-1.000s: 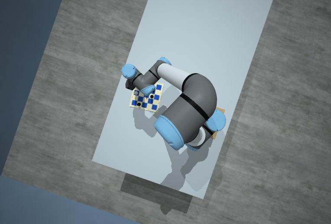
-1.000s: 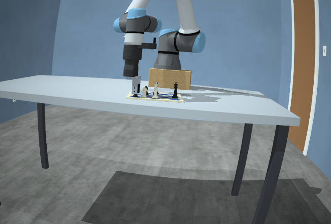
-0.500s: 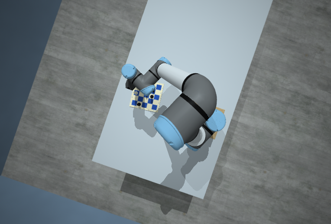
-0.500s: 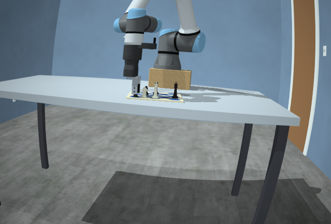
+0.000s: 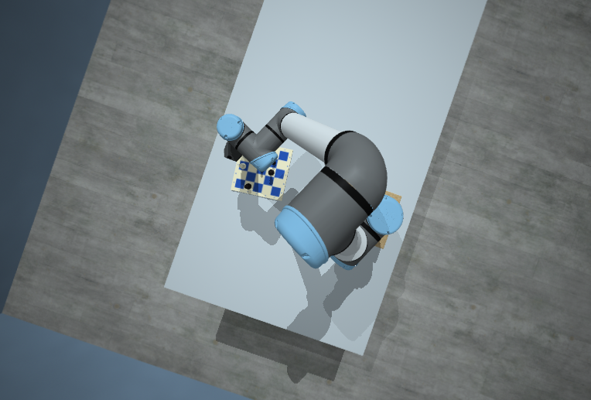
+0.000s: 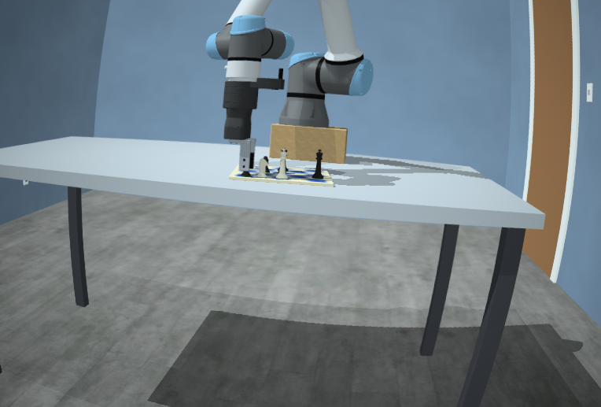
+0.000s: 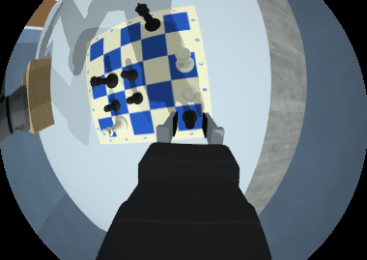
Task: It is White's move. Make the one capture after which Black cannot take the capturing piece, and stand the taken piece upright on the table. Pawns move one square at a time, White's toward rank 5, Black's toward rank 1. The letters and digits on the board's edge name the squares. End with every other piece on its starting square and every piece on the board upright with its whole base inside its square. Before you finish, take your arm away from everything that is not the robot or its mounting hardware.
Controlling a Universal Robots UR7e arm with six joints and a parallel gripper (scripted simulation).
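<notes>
My hand is 14 cm to the right of the tall black piece and 8 cm past it. Also, from my hand: white pawn-like piece 11 cm behind, 3 cm to the right, 1 cm below.
</notes>
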